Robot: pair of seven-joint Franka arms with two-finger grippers.
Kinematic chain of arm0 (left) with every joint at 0, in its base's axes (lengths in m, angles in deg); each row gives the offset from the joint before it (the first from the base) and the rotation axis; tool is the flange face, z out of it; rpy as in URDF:
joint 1: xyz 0 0 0.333 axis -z
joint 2: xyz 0 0 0 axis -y
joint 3: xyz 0 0 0.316 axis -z
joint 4: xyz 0.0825 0 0 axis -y
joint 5: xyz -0.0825 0 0.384 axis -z
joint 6: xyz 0 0 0 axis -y
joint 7: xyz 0.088 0 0 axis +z
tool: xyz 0 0 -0.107 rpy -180 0 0
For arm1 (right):
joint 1: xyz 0 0 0.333 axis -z
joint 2: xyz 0 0 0 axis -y
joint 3: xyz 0 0 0.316 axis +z
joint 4: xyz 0.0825 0 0 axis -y
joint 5: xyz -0.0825 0 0.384 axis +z
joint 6: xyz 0 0 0 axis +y
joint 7: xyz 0.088 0 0 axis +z
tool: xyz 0 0 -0.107 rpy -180 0 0
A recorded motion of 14 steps. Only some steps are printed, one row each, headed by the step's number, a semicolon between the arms.
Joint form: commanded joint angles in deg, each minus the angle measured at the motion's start. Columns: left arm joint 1, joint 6, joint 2, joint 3, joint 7, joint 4, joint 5; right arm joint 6, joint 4, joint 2, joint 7, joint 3, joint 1, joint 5.
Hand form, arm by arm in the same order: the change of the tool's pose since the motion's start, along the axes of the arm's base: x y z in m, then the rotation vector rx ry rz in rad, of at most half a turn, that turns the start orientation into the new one. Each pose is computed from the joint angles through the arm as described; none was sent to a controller.
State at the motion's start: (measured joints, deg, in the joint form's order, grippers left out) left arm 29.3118 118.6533 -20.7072 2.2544 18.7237 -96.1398 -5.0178; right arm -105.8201 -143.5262 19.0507 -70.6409 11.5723 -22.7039 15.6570
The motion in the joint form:
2: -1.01 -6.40 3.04 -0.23 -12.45 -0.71 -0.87; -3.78 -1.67 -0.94 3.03 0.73 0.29 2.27
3: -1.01 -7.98 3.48 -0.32 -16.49 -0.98 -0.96; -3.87 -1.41 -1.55 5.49 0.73 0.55 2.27
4: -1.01 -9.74 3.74 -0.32 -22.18 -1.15 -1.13; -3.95 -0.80 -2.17 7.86 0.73 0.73 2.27
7: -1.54 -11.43 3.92 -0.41 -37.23 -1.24 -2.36; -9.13 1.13 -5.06 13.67 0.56 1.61 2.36
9: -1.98 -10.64 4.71 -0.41 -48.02 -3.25 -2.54; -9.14 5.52 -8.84 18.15 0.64 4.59 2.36
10: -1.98 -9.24 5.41 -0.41 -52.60 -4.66 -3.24; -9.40 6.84 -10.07 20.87 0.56 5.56 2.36
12: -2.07 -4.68 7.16 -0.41 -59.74 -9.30 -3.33; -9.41 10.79 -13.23 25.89 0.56 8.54 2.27
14: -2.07 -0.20 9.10 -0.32 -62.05 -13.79 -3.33; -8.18 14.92 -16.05 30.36 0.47 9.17 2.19
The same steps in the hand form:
2: -0.0077 0.0229 0.0190 0.0622 0.0634 -0.1939; -0.0008 0.0029 -0.0149 0.0467 -0.0059 0.0199
3: -0.0110 0.0264 0.0195 0.0770 0.0893 -0.2613; 0.0018 0.0025 -0.0170 0.0614 -0.0020 0.0552
4: -0.0146 0.0291 0.0186 0.0930 0.1221 -0.3591; 0.0055 0.0037 -0.0167 0.0788 -0.0029 0.0910
7: -0.0137 0.0386 0.0178 0.1217 0.1644 -0.6150; 0.0302 0.0080 -0.0180 0.1447 -0.0721 0.1548
9: -0.0172 0.0459 0.0114 0.1233 0.1878 -0.7982; 0.0629 0.0036 -0.0138 0.1858 -0.0843 0.1810
10: -0.0198 0.0478 0.0096 0.1324 0.1812 -0.8849; 0.0741 0.0006 -0.0132 0.2065 -0.0929 0.2076
12: -0.0294 0.0524 -0.0025 0.1291 0.1617 -1.0179; 0.1053 -0.0098 -0.0089 0.2466 -0.1144 0.2419
14: -0.0407 0.0557 -0.0114 0.1258 0.1297 -1.0686; 0.1255 -0.0059 -0.0027 0.2843 -0.1201 0.3093

